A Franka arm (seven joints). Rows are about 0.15 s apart.
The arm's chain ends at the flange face. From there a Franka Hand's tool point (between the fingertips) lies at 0.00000 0.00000 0.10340 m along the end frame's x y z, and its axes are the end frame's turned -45 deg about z.
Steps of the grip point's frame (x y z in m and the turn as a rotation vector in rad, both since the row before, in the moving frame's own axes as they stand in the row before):
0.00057, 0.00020, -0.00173, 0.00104, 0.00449, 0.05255
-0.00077, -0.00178, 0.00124, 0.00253, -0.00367, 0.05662
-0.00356, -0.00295, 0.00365, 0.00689, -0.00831, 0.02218
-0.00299, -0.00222, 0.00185, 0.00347, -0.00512, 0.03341
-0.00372, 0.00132, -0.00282, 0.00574, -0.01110, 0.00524
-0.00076, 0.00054, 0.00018, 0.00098, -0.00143, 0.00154
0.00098, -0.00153, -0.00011, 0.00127, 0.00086, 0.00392
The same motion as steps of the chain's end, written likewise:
0.00028, 0.00014, -0.00173, 0.00391, 0.00244, 0.05255
-0.00135, -0.00078, 0.00124, -0.00081, -0.00438, 0.05662
-0.00349, 0.00034, 0.00366, -0.00100, -0.01075, 0.02218
-0.00305, 0.00043, 0.00185, -0.00117, -0.00607, 0.03341
-0.00046, 0.00318, -0.00281, -0.00379, -0.01191, 0.00524
0.00002, 0.00089, 0.00018, -0.00032, -0.00170, 0.00154
-0.00036, -0.00162, -0.00011, 0.00151, -0.00029, 0.00392

